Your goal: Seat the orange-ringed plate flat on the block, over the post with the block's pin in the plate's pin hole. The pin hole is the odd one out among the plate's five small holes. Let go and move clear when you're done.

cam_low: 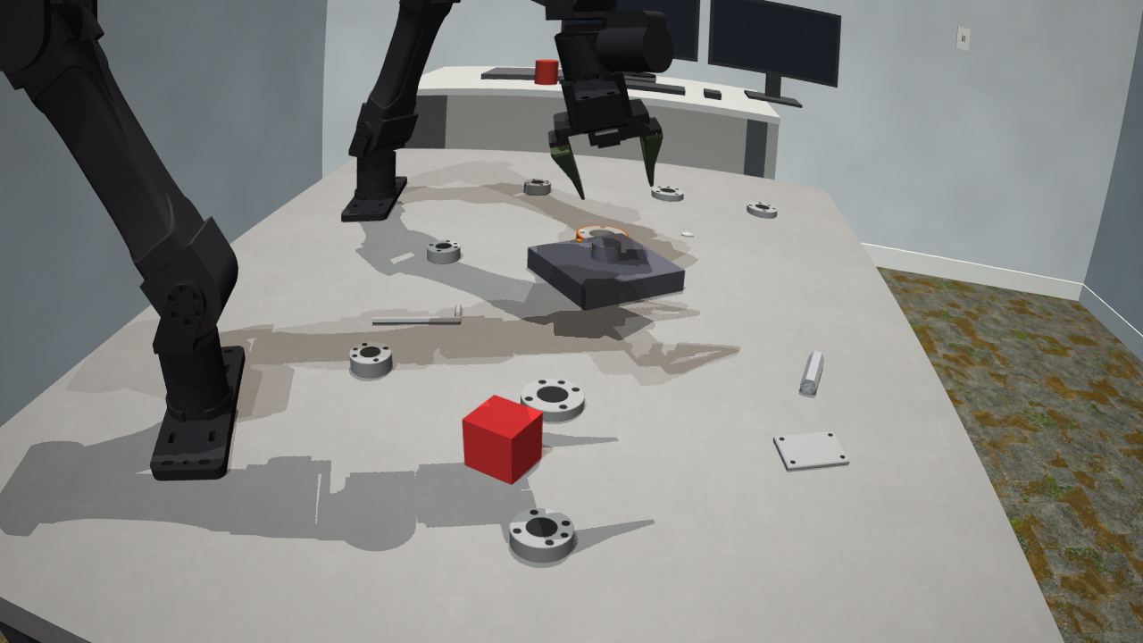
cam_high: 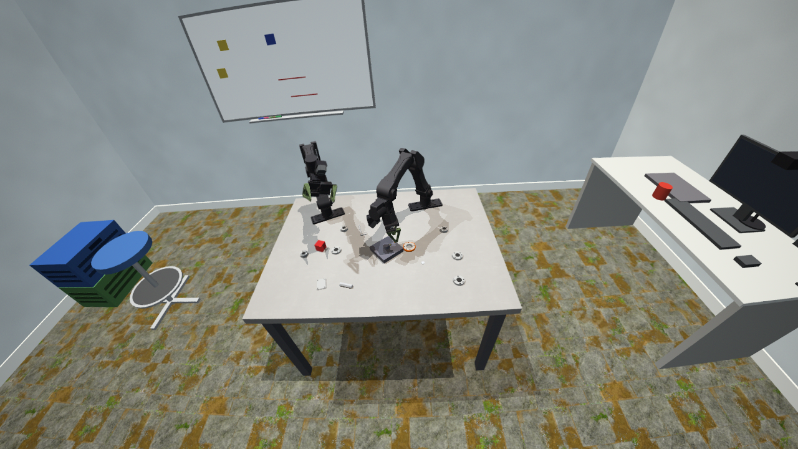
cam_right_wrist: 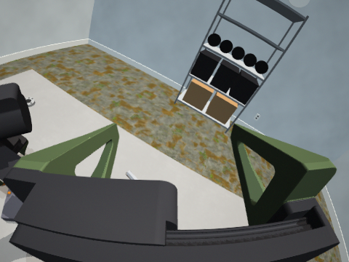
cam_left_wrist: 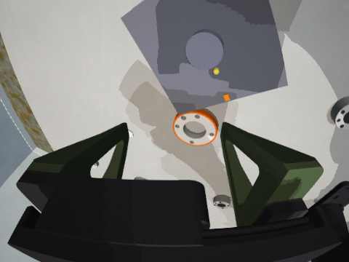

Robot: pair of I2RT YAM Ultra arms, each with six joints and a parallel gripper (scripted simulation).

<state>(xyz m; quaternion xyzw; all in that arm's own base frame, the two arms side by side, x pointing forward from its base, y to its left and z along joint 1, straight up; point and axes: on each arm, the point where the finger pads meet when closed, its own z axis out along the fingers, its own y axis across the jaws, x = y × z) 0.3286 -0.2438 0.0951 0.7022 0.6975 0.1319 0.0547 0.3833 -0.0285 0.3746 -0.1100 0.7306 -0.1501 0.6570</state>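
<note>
My left hand is 2 cm past the dark block, 2 cm to the left of it and 7 cm above it. Also, from my left hand: allen key 17 cm behind, 17 cm to the right, 9 cm below; hex bar 19 cm ahead, 25 cm to the right, 9 cm below; red cube 8 cm behind, 39 cm to the right, 8 cm below.
</note>
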